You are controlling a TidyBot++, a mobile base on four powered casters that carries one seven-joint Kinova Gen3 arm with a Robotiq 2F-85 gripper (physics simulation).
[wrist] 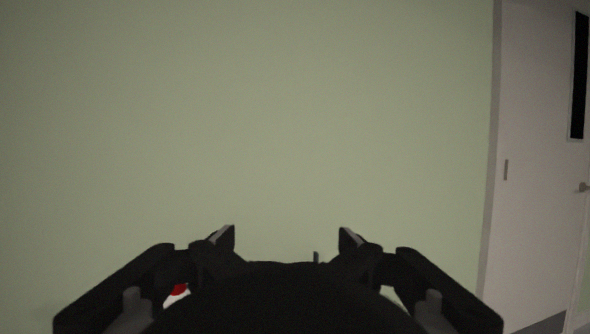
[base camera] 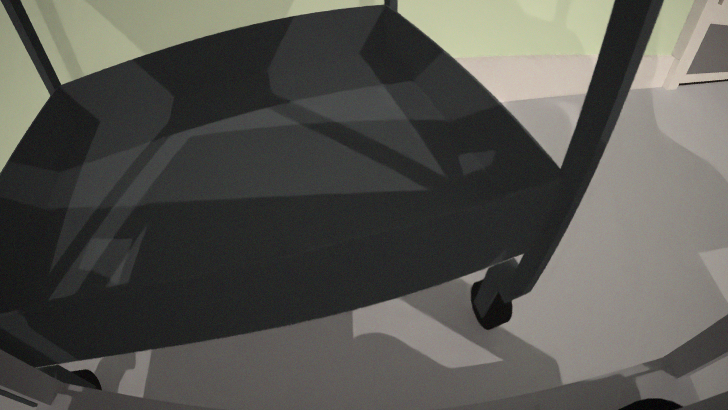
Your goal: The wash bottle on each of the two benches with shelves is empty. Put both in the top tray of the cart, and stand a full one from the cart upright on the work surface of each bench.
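Frame: origin at the arm's base, x ahead, y left, z up, level; centimetres.
Seen in the pictures: gripper, fingertip midpoint: [wrist: 287, 237].
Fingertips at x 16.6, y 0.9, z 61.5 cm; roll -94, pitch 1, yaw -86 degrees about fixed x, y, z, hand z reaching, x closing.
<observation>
Pixels of each thing's top centre, then the offset from my fingertips to it. "pt": a spot on its surface instead.
- wash bottle, middle of its top: [wrist: 172, 269] dx +21.4, dy +25.6, dz -17.5 cm
- cart caster, surface spot: [base camera: 491, 305] pt dx +8.9, dy -12.6, dz -96.8 cm
The dark cart [base camera: 305, 264] stands close in front of the base, and its lower tray fills much of the base camera view. In the wrist view a small part of a wash bottle [wrist: 178, 290], red at the top and white below, shows through a gap in the left side of the gripper; the rest of it is hidden behind the gripper. My gripper [wrist: 287, 237] is open, with the green wall showing between its fingertips. The tip of a thin dark post [wrist: 315, 257] shows just above the gripper body. The benches do not show in either view.
A green wall [wrist: 300, 125] [base camera: 509, 30] stands behind the cart. A pale door [wrist: 535, 150] is at the right in the wrist view. A cart caster [base camera: 491, 305] and an upright post [base camera: 606, 101] stand at the cart's near right corner.
</observation>
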